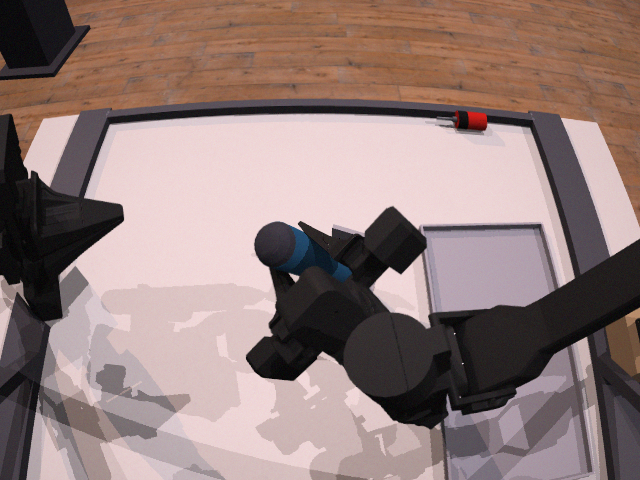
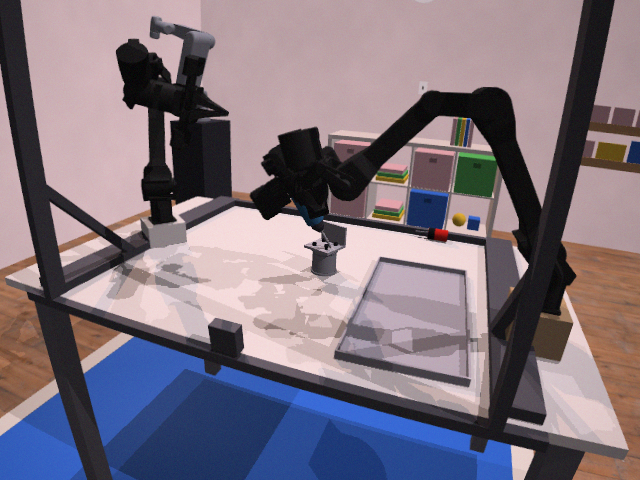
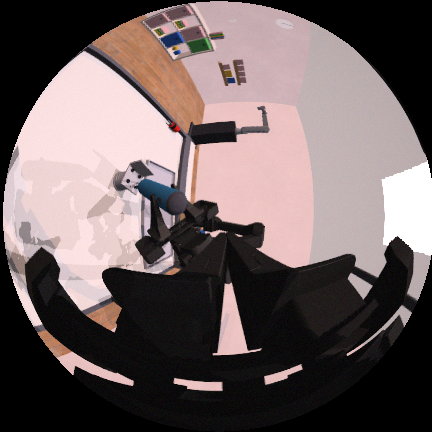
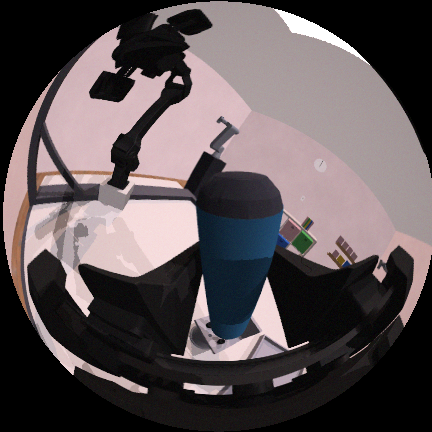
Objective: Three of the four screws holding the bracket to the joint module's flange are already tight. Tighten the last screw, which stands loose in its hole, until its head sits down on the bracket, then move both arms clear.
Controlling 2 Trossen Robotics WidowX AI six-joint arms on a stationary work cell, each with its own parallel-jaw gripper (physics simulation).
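Where they show: left gripper, fingertip midpoint: (image 1: 123,212) (image 2: 228,114) (image 3: 225,237) (image 4: 184,46); right gripper, fingertip midpoint: (image 1: 285,240) (image 3: 161,188) (image 4: 233,246); left arm's base at its link origin: (image 2: 162,219) (image 4: 118,182).
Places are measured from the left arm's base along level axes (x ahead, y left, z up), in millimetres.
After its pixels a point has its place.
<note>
My right gripper (image 1: 287,246) @(x 354, y 192, z 170 mm) (image 4: 233,246) @(x 354, y 192, z 170 mm) is shut on the blue screwdriver (image 1: 310,253) @(x 387, y 187, z 186 mm) (image 2: 308,214) (image 3: 160,192) @(x 348, y 178, z 177 mm) (image 4: 237,280) @(x 388, y 177, z 177 mm), which leans with its dark cap up. Its shaft points down to the bracket (image 2: 316,247) @(x 383, y 251, z 8 mm) (image 3: 134,176) @(x 381, y 283, z 11 mm) (image 4: 212,340) @(x 400, y 255, z 9 mm). The bracket lies on the grey joint module (image 2: 324,263) @(x 406, y 260, z -26 mm) (image 3: 119,180) @(x 364, y 254, z -23 mm), its upright plate (image 2: 336,234) @(x 384, y 307, z 30 mm) behind. Dark screw heads show on it; whether the tip sits in the loose screw, and how high that head stands, is too small to tell. My left gripper (image 1: 122,212) @(x 296, y 79, z 303 mm) (image 2: 226,112) @(x 296, y 79, z 303 mm) (image 3: 225,237) @(x 296, y 79, z 303 mm) is shut and empty, raised at the left, well away from the bracket.
A red screwdriver (image 1: 474,120) @(x 390, y 686, z -28 mm) (image 2: 440,235) @(x 397, y 685, z -36 mm) (image 3: 174,127) @(x 380, y 675, z -28 mm) lies by the far edge rail. A shallow grey tray (image 1: 424,268) @(x 451, y 375, z -55 mm) (image 2: 403,373) @(x 759, y 166, z -56 mm) lies right of the joint module. A dark block (image 2: 225,337) @(x 575, y -55, z -17 mm) is at the near table edge. Dark frame posts rise at the table's sides.
</note>
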